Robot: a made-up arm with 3 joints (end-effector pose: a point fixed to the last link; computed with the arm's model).
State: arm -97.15 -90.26 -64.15
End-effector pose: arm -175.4 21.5 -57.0 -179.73 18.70 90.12
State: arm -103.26 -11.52 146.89
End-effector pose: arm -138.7 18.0 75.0 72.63 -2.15 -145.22
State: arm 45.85 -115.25 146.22
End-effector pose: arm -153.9 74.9 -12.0 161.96 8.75 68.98
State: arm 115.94 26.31 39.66
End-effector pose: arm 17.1 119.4 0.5 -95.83 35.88 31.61
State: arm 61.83 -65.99 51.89
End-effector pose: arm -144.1 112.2 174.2 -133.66 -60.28 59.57
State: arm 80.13 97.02 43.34
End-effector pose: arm -21.9 166.5 -32.6 8.60 36.41 96.34
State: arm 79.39 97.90 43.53
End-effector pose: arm -23.2 168.1 -31.1 9.54 35.38 97.02
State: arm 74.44 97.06 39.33
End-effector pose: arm -23.0 180.0 -23.6 8.28 34.72 96.64
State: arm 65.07 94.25 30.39
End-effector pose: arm -19.9 200.6 -7.2 4.68 34.53 94.45
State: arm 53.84 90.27 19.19
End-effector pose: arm -12.7 220.6 16.1 0.26 34.65 90.31
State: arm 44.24 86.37 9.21
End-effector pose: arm -3.1 232.6 38.3 -3.09 34.93 85.63
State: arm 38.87 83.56 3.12
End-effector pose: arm 4.9 236.4 51.0 -4.96 35.47 82.10
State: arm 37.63 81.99 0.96
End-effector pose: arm 9.3 236.2 53.4 -6.06 36.25 80.05
